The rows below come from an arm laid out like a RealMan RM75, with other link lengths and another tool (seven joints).
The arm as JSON. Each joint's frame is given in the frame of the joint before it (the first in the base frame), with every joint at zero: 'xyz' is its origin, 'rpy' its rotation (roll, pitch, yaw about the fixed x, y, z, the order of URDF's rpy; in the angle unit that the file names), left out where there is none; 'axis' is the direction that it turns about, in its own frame. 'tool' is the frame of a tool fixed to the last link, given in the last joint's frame.
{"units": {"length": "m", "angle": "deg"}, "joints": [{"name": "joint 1", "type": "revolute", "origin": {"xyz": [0.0, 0.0, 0.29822], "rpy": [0.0, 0.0, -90.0]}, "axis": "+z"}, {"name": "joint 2", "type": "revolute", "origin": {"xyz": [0.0, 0.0, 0.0], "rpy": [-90.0, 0.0, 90.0]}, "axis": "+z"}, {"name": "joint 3", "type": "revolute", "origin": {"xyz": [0.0, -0.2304, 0.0], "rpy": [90.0, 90.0, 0.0]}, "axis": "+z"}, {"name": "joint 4", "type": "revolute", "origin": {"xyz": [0.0, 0.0, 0.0], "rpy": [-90.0, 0.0, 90.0]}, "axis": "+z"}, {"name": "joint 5", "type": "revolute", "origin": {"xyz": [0.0, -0.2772, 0.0], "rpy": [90.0, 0.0, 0.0]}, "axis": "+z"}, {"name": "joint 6", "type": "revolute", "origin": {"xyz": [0.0, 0.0, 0.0], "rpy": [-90.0, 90.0, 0.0]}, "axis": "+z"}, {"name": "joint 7", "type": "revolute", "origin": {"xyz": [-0.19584, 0.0, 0.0], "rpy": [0.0, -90.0, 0.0]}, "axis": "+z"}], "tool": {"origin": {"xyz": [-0.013, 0.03, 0.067], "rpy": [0.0, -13.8, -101.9]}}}
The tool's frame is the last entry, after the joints.
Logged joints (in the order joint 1, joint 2, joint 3, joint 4, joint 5, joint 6, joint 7), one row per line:
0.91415, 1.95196, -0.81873, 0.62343, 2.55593, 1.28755, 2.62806
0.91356, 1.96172, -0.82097, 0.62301, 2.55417, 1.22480, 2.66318
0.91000, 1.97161, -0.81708, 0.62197, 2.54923, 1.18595, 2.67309
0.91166, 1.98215, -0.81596, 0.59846, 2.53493, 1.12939, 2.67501
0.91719, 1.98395, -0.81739, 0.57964, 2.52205, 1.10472, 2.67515
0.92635, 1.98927, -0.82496, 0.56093, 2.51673, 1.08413, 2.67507
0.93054, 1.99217, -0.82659, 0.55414, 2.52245, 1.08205, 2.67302
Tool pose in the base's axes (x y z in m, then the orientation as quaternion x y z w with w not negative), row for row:
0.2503, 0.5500, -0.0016, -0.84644, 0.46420, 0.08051, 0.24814
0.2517, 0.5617, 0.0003, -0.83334, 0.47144, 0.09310, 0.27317
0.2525, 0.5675, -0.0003, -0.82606, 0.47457, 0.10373, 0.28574
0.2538, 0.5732, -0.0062, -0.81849, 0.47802, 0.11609, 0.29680
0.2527, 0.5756, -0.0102, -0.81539, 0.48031, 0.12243, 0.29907
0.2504, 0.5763, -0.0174, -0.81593, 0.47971, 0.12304, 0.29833
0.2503, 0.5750, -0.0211, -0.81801, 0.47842, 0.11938, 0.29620
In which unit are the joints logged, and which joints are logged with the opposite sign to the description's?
The joints are logged in radians. Opposite sign: joint 4, joint 5, joint 6.
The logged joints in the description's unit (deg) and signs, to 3 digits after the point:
52.377, 111.839, -46.910, -35.720, -146.444, -73.771, 150.577
52.343, 112.398, -47.038, -35.696, -146.343, -70.176, 152.589
52.139, 112.965, -46.815, -35.636, -146.060, -67.950, 153.157
52.234, 113.569, -46.751, -34.289, -145.241, -64.709, 153.267
52.551, 113.672, -46.833, -33.211, -144.503, -63.296, 153.275
53.076, 113.977, -47.267, -32.139, -144.198, -62.116, 153.270
53.316, 114.143, -47.360, -31.750, -144.526, -61.997, 153.153

